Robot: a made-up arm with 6 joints. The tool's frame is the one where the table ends. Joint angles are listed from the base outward.
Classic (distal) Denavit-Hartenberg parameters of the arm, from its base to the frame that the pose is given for. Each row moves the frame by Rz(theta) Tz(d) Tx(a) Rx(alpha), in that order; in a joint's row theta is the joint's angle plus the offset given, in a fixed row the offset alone. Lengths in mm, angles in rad.
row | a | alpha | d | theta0
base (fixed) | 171 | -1.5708 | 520 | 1.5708
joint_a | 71 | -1.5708 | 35 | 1.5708
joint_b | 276.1 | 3.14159 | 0 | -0.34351
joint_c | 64 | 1.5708 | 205 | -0.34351
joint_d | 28 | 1.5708 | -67 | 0
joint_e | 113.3 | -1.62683 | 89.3 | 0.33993
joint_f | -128.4 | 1.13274 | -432 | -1.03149
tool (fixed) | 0 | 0 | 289.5 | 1.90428
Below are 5 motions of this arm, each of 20 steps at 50 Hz.
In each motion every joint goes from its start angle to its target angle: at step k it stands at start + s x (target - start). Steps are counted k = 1, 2, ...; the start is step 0. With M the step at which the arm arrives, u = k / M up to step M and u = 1 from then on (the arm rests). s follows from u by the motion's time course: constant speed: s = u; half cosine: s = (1 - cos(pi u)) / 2; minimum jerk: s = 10 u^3 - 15 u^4 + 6 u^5.
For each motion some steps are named. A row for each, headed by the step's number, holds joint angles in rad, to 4 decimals.
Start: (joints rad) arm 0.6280 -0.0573 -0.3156 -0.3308 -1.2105 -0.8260
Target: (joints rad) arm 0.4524 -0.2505 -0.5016 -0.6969 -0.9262 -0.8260
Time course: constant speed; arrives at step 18
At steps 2, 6, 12, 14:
2: 0.6085 -0.0788 -0.3363 -0.3715 -1.1789 -0.8260
6: 0.5695 -0.1217 -0.3776 -0.4528 -1.1157 -0.8260
12: 0.5109 -0.1861 -0.4396 -0.5749 -1.0210 -0.8260
14: 0.4914 -0.2076 -0.4603 -0.6155 -0.9894 -0.8260

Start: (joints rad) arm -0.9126 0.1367 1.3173 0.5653 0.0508 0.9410
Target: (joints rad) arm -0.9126 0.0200 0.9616 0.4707 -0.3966 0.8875
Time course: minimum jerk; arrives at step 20
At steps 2, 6, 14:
2: -0.9126 0.1357 1.3143 0.5645 0.0470 0.9405
6: -0.9126 0.1177 1.2593 0.5499 -0.0222 0.9323
14: -0.9126 0.0390 1.0196 0.4861 -0.3236 0.8962

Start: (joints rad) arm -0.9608 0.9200 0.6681 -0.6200 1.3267 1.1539
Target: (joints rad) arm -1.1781 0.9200 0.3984 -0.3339 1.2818 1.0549
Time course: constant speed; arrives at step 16
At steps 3, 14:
3: -1.0015 0.9200 0.6175 -0.5664 1.3183 1.1353
14: -1.1509 0.9200 0.4321 -0.3697 1.2874 1.0673

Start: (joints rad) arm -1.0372 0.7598 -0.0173 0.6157 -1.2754 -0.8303
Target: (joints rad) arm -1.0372 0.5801 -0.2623 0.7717 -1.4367 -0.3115
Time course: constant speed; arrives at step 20
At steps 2, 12, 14, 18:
2: -1.0372 0.7418 -0.0418 0.6313 -1.2915 -0.7784
12: -1.0372 0.6520 -0.1643 0.7093 -1.3722 -0.5190
14: -1.0372 0.6340 -0.1888 0.7249 -1.3883 -0.4671
18: -1.0372 0.5981 -0.2378 0.7561 -1.4206 -0.3634

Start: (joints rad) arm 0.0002 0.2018 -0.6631 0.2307 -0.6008 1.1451
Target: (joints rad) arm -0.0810 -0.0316 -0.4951 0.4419 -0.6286 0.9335
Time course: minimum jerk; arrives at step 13
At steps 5, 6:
5: -0.0234 0.1338 -0.6142 0.2922 -0.6089 1.0835
6: -0.0346 0.1019 -0.5912 0.3211 -0.6127 1.0545

